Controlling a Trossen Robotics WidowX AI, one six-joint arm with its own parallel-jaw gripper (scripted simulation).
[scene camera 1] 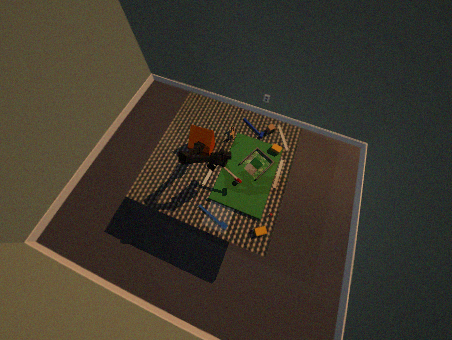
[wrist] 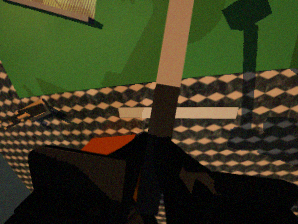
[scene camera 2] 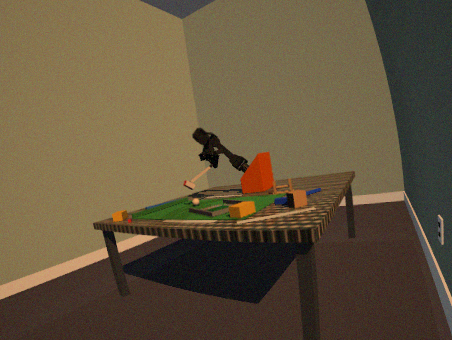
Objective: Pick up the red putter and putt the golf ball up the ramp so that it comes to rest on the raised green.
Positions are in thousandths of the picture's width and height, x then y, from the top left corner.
Labels:
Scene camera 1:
green mat: 554, 575
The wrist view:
my gripper: 515, 618
green mat: 180, 243
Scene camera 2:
green mat: 399, 622

